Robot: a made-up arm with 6 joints.
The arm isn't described. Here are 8 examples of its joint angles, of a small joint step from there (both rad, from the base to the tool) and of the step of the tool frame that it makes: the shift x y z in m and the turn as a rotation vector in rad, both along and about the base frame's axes.
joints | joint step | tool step
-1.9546 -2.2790 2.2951 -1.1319 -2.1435 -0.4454 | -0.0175 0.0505 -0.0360 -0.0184 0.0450 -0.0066 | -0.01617 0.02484 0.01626 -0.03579 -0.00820 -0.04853
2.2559 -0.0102 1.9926 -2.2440 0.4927 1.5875 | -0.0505 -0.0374 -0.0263 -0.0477 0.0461 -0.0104 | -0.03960 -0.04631 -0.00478 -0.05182 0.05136 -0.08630
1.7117 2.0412 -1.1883 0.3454 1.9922 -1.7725 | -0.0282 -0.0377 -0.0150 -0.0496 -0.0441 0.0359 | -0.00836 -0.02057 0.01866 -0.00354 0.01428 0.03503
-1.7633 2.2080 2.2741 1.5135 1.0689 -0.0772 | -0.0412 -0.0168 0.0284 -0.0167 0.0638 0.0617 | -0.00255 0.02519 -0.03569 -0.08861 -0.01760 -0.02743
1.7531 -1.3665 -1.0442 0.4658 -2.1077 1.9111 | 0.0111 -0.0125 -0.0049 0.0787 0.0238 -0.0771 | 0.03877 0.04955 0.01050 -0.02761 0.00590 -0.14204
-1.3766 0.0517 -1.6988 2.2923 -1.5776 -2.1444 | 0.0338 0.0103 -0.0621 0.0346 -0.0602 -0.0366 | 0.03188 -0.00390 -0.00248 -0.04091 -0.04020 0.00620
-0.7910 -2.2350 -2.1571 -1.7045 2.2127 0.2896 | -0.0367 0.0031 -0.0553 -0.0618 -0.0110 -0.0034 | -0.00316 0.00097 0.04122 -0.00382 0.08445 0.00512
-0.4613 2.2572 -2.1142 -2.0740 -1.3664 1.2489 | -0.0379 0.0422 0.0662 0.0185 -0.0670 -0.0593 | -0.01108 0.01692 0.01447 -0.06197 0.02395 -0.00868
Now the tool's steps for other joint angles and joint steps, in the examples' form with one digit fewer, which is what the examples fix.
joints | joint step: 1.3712 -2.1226 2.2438 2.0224 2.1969 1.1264 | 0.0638 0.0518 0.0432 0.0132 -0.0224 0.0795
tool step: -0.0146 0.0493 -0.0041 -0.0029 -0.0337 0.0770
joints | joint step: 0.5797 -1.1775 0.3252 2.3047 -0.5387 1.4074 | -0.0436 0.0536 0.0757 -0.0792 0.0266 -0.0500
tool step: -0.0401 -0.1156 -0.0150 -0.1256 0.0533 -0.0703
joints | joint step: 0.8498 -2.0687 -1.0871 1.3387 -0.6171 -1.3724 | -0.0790 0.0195 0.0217 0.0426 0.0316 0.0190
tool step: 0.0029 -0.0386 -0.0380 -0.0834 -0.0444 0.0009
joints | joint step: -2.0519 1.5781 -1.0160 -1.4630 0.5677 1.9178 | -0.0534 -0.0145 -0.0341 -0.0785 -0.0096 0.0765
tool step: -0.0034 -0.0455 -0.0319 -0.0943 -0.0339 -0.0024
